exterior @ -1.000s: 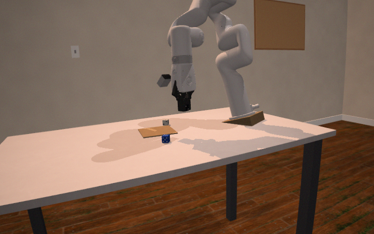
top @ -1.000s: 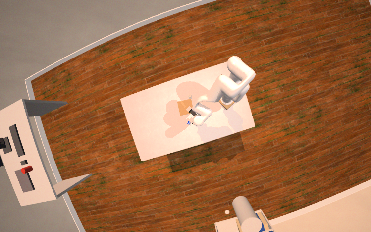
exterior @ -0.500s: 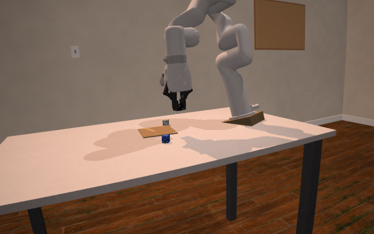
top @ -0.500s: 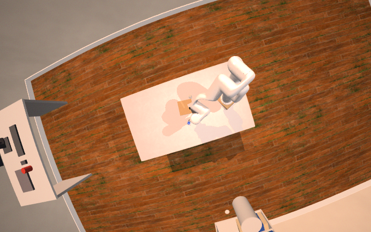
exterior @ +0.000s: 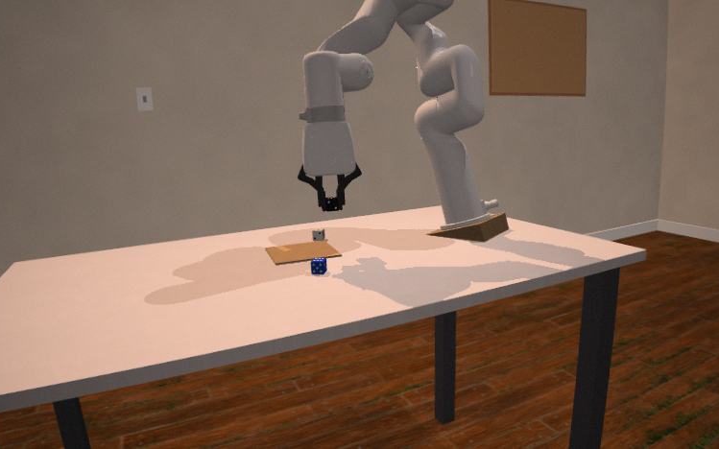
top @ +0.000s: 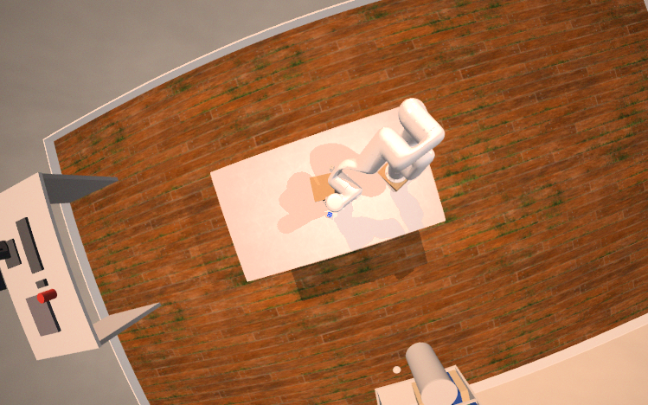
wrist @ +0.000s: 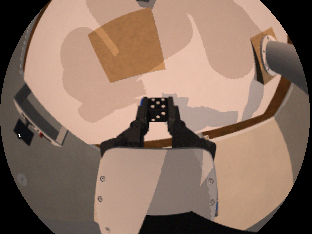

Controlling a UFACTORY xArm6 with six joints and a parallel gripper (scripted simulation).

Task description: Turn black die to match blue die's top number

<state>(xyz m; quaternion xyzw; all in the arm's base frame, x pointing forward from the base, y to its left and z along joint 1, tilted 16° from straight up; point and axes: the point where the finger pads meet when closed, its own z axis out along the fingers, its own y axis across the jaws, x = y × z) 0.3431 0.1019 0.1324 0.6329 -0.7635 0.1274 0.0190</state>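
Right now my hand is 12 cm above the mat, 8 cm to the left of it and 5 cm short of it. Also, from my hand: blue die 11 cm below, 8 cm to the left, 5 cm ahead; then black die 1 cm below; then white die 18 cm to the right, 11 cm below, 2 cm behind.
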